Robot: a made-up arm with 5 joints. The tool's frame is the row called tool. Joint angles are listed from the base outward. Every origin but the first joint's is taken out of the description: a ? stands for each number. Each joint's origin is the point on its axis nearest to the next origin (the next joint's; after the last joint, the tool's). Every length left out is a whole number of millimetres.
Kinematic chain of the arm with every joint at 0, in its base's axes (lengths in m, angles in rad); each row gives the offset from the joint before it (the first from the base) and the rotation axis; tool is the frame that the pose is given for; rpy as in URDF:
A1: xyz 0.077 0 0.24 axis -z
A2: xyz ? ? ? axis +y
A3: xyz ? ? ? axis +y
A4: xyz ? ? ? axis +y
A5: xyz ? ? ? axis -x
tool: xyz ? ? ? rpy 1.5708 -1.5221 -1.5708
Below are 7 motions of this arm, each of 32 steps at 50 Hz.
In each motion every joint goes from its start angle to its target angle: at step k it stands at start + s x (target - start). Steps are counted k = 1, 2, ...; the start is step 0. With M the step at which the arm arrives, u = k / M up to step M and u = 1 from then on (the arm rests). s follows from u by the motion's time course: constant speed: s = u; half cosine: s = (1 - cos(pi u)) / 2; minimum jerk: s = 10 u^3 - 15 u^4 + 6 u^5.
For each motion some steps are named. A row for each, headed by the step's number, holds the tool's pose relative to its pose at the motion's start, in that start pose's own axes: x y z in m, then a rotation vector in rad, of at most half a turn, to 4 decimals.
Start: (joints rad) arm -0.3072 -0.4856 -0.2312 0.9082 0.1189
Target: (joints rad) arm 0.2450 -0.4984 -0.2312 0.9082 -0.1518
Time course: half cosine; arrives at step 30
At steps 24, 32:
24: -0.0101 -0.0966 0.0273 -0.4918 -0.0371 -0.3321
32: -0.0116 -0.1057 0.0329 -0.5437 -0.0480 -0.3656

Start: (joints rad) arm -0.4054 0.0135 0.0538 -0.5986 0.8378
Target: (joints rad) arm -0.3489 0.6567 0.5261 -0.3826 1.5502
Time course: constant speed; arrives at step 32
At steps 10, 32:
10: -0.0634 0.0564 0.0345 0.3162 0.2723 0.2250
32: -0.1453 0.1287 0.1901 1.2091 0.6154 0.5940

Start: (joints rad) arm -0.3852 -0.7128 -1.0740 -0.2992 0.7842
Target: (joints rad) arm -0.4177 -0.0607 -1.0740 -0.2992 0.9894
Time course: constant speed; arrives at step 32
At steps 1, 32:
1: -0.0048 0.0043 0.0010 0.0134 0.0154 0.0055
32: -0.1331 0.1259 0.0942 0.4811 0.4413 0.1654

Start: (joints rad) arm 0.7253 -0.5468 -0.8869 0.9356 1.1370
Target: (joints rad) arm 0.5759 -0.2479 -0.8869 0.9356 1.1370
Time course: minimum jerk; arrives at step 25
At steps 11, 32:
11: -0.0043 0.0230 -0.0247 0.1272 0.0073 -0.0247
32: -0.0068 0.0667 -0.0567 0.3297 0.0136 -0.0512

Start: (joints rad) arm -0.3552 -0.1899 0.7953 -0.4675 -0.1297
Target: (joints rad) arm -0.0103 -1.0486 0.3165 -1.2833 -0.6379
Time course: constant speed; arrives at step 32
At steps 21, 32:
21: 0.1981 -0.0042 0.1083 0.2807 -1.3941 -0.1428
32: 0.2266 0.0182 0.2225 0.6603 -2.0186 0.0402

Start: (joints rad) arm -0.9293 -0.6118 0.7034 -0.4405 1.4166
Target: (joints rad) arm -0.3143 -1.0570 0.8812 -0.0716 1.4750
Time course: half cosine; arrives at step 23
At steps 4, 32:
4: -0.0098 -0.0046 0.0018 -0.0012 0.0428 0.0194
32: -0.1075 -0.0640 0.0610 -0.0048 0.5969 0.2374

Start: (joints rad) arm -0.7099 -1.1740 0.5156 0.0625 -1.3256
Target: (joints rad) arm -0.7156 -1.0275 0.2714 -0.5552 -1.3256
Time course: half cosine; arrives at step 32
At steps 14, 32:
14: 0.0050 0.0270 -0.0012 0.2827 -0.0545 -0.0016
32: 0.0119 0.0631 0.0071 0.7023 -0.1364 -0.0047

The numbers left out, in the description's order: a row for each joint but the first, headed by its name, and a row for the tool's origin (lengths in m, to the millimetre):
A2: 0.035 -0.001 0
A3: 0.021 0 0.083
A4: 0.17 0 0.007
A5: 0.068 0 0
tool: 0 0 0

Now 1 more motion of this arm.
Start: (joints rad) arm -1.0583 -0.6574 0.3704 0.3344 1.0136
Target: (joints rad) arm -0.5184 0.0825 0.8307 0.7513 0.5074
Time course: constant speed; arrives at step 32
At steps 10, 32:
10: -0.0847 0.0493 -0.0183 0.2878 0.4459 -0.2049
32: -0.2129 0.1579 0.0763 0.7506 1.4921 -0.8405

